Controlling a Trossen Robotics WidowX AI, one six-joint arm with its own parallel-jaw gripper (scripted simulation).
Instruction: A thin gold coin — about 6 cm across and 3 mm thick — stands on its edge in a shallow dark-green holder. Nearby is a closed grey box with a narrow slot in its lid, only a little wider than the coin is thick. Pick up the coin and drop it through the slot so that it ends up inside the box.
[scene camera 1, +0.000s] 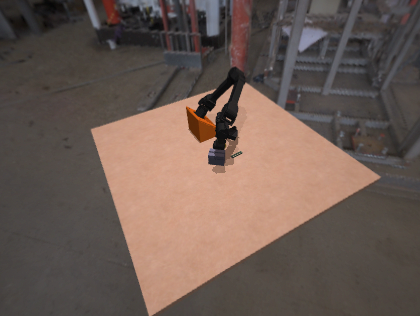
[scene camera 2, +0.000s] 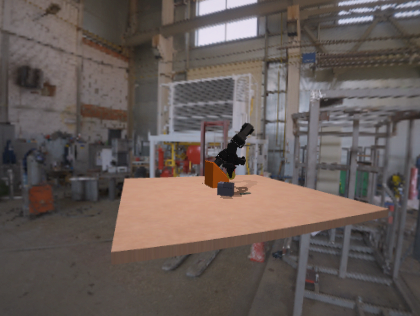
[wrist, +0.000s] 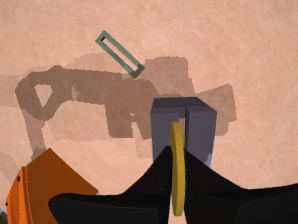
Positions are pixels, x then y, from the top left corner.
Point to my gripper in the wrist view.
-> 172, 151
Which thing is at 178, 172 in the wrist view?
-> A gold coin.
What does my gripper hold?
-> A gold coin.
